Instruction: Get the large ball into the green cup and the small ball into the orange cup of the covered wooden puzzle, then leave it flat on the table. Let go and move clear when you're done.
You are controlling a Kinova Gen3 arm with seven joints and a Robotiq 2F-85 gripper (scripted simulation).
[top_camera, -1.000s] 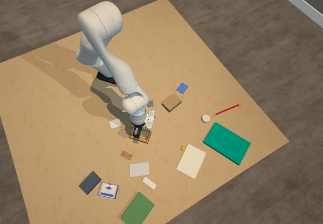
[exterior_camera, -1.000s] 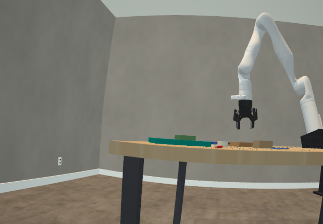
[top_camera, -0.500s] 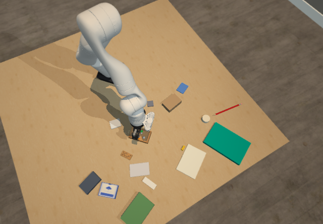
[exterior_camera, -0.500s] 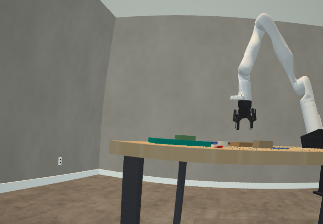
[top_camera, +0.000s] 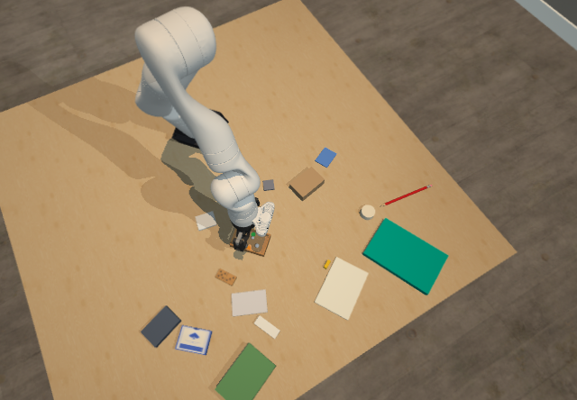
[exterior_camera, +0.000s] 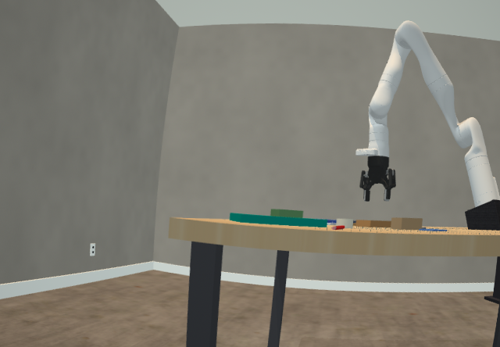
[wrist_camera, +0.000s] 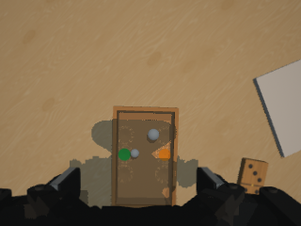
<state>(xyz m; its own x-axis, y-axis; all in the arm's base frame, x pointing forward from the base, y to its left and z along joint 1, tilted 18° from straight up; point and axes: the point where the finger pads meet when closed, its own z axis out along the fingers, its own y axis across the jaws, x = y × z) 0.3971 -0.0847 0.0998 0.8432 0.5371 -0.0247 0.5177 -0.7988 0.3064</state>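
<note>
The covered wooden puzzle lies 90 mm below my hand. The rest, counted from my hand: grey square 110 mm behind, 160 mm to the left, 90 mm below; grey card 140 mm ahead, 120 mm to the right, 90 mm below; white card 140 mm behind, 70 mm to the right, 90 mm below.
</note>
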